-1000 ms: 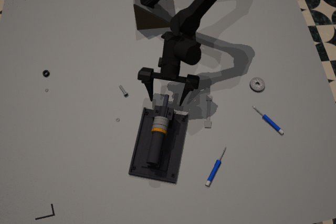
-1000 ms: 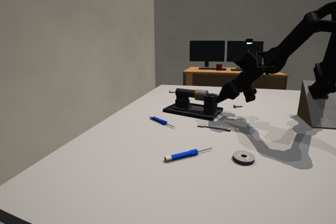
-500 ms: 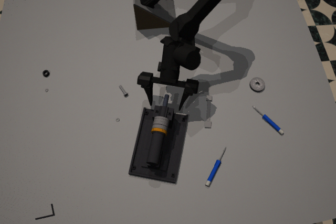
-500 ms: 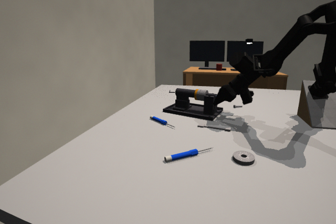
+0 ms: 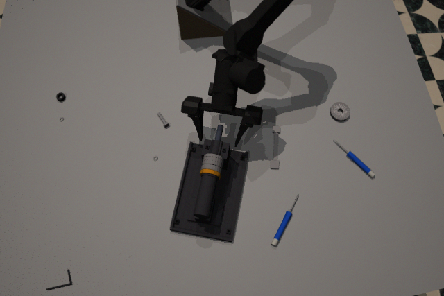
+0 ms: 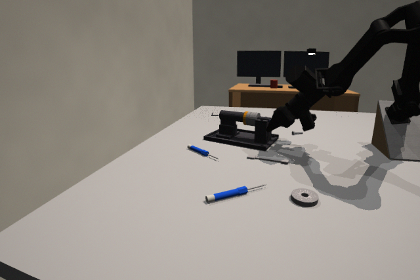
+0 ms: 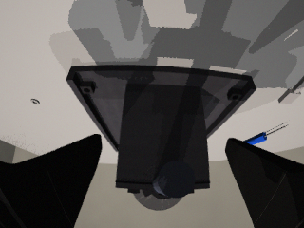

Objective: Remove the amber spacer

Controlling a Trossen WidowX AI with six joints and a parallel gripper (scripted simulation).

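My gripper is now 7 cm short of the shaft and 3 cm to the left of it. Also, from my hand: bolt 9 cm behind, 13 cm to the right, 7 cm below; amber spacer 10 cm ahead, 4 cm to the right; grey bar 4 cm ahead, 14 cm to the left, 8 cm below.
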